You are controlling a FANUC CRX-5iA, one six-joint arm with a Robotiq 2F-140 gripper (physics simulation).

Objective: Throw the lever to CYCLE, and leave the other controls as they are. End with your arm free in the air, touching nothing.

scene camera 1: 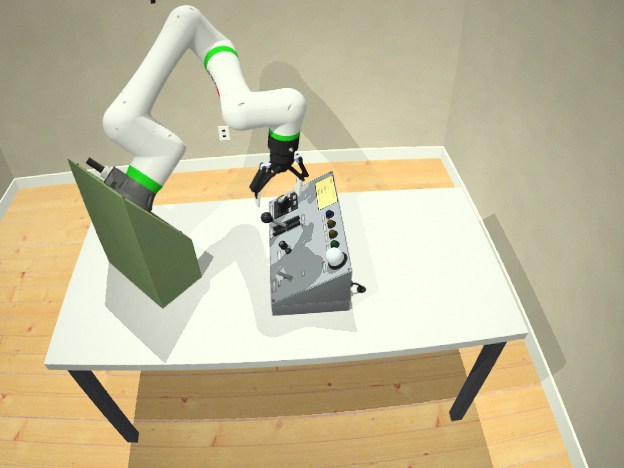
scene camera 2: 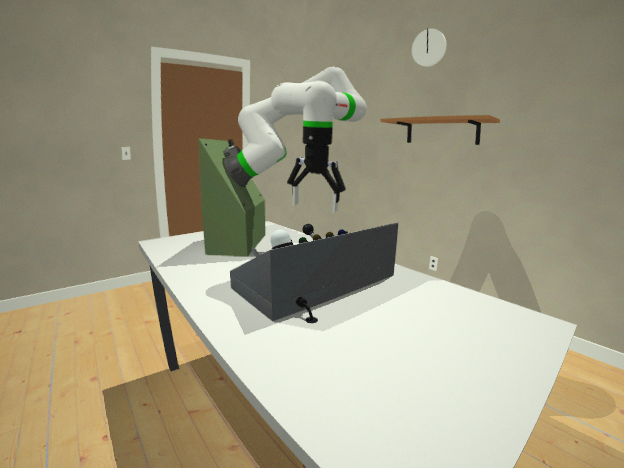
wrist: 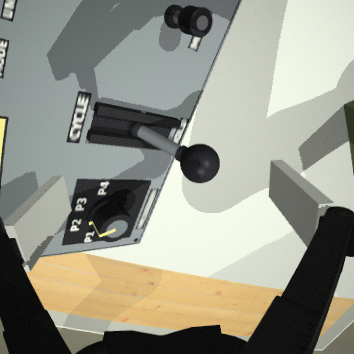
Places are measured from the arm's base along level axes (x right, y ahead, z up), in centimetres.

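Pixels of known places: gripper, between the fingertips: [scene camera 1: 277, 199] [scene camera 2: 314, 208] [wrist: 167, 185]; arm's base, origin of its link: [scene camera 1: 131, 200] [scene camera 2: 234, 172].
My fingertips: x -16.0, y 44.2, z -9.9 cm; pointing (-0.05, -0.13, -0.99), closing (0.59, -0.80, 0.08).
Note:
Ahead of a thing's pixels: the offset from my fingertips to its middle. "pt": to the spot under its first point.
The lever has a black ball knob [scene camera 1: 266, 217] [scene camera 2: 307, 229] [wrist: 200, 163] on a grey shaft {dx -0.7, dy -0.7, dz -11.0 cm} [wrist: 157, 141]. In the wrist view it leans away from the CYCLE label {pt dx -2.2, dy +7.7, dz -10.4 cm} [wrist: 79, 117], toward the opposite, partly hidden label, and its ball overhangs the edge of the grey control panel [scene camera 1: 311, 297] [scene camera 2: 327, 277] [wrist: 130, 65]. My gripper [scene camera 1: 278, 193] [scene camera 2: 315, 201] [wrist: 167, 185] is open and empty, pointing down above the panel's back-left end. The ball lies across the gap between the fingers in the wrist view, but lower, and neither finger touches it.
A rotary knob {dx -12.9, dy -0.8, dz -11.8 cm} [scene camera 1: 283, 201] [wrist: 117, 227] marked P1 to P4 is beside the lever slot. A black knobbed control {dx +10.7, dy +3.8, dz -12.0 cm} [scene camera 1: 284, 246] [wrist: 195, 20] is on the other side. A white dome {pt dx +22.6, dy +20.3, dz -1.6 cm} [scene camera 1: 334, 256] [scene camera 2: 280, 238] and coloured buttons line the panel's high side. A green pedestal [scene camera 1: 161, 261] [scene camera 2: 226, 216] carries the arm.

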